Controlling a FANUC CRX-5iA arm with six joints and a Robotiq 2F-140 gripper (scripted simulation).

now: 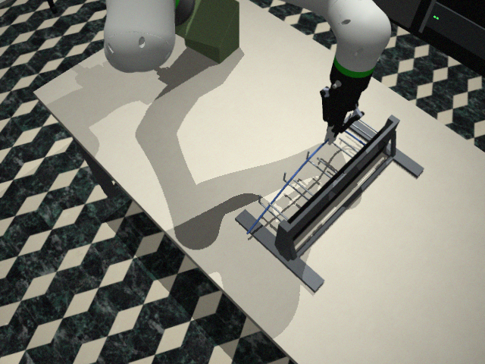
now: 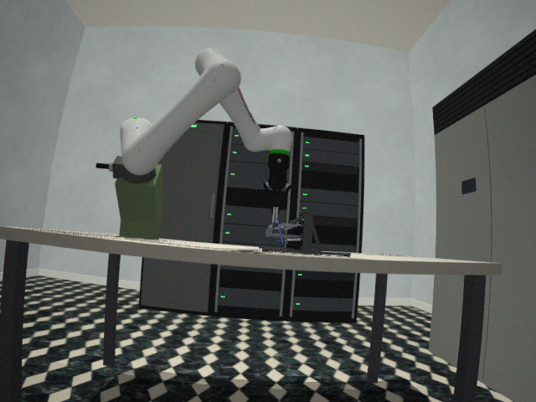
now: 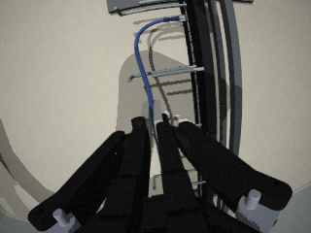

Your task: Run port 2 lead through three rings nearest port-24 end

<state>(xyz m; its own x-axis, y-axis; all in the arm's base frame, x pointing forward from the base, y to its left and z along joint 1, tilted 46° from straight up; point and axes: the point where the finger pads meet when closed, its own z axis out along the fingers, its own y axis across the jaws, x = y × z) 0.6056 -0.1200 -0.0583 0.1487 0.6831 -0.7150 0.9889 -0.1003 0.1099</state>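
My hand is 8 cm short of the dark grey rack, 8 cm above it and 7 cm to the left of it.
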